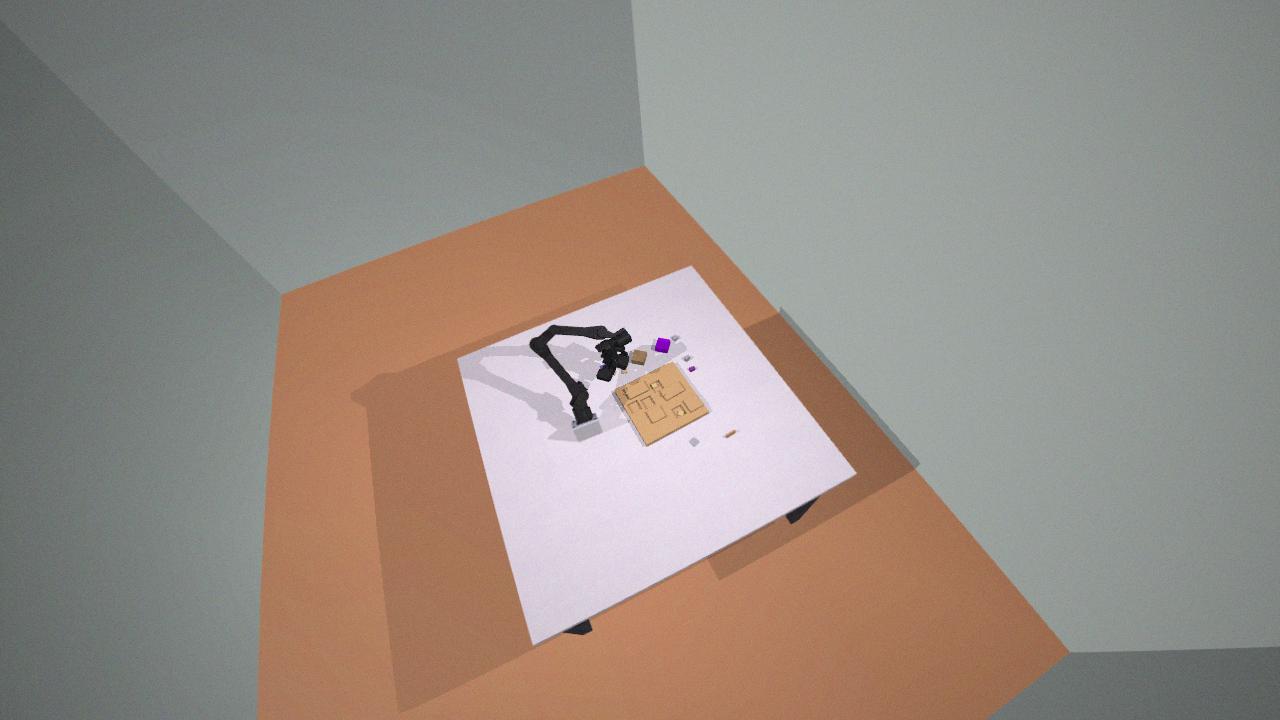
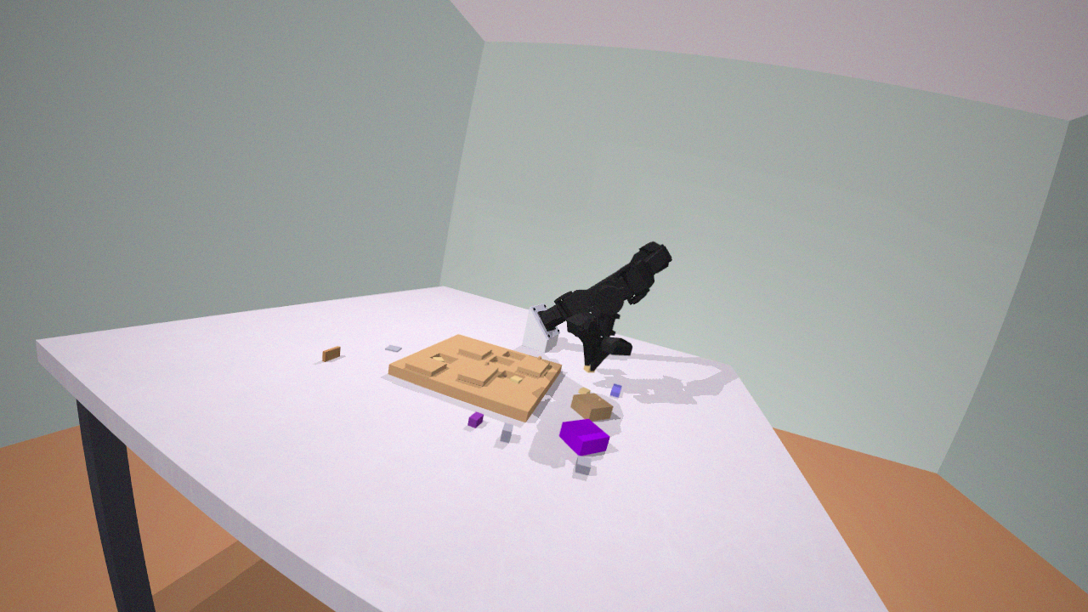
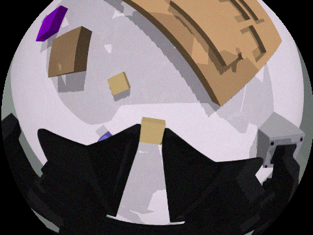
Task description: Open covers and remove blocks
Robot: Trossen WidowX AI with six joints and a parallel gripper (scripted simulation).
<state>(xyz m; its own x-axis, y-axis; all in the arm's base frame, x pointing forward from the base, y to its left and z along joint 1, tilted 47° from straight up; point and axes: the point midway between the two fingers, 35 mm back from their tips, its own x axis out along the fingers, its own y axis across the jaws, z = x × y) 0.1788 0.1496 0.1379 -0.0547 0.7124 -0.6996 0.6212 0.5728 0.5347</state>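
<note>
Now: gripper tip 20 mm past the blue piece, 70 mm to the right of it and 40 mm above it. From my gripper tip the other things lie so: large purple block (260 mm ahead, 80 mm to the left, 30 mm below); then small purple cube (340 mm ahead, 90 mm to the right, 30 mm below); then brown box (140 mm ahead, 50 mm to the left, 30 mm below).
</note>
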